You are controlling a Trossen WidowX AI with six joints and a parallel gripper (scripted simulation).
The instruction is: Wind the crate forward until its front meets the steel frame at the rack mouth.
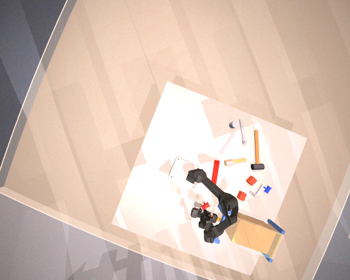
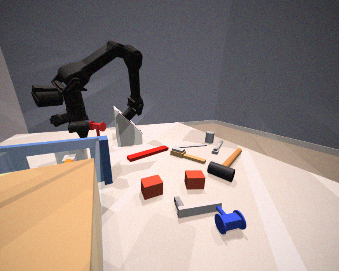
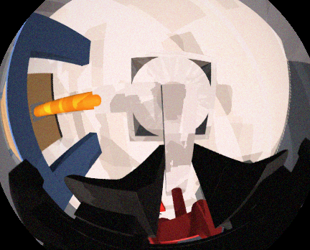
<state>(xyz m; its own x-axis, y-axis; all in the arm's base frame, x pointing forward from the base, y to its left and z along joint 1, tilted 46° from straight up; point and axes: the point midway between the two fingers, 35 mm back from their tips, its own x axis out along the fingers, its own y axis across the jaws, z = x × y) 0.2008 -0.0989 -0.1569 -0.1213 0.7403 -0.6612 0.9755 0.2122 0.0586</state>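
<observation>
Right now the red knob is 1 cm behind my gripper tip, 5 cm to the left of it and 5 cm above it. From my gripper tip the other things lie so: winch: 6 cm to the right, 7 cm below; then blue steel frame: 17 cm ahead, 3 cm to the right, 1 cm above; then winch handle: 2 cm to the left, 2 cm above.
</observation>
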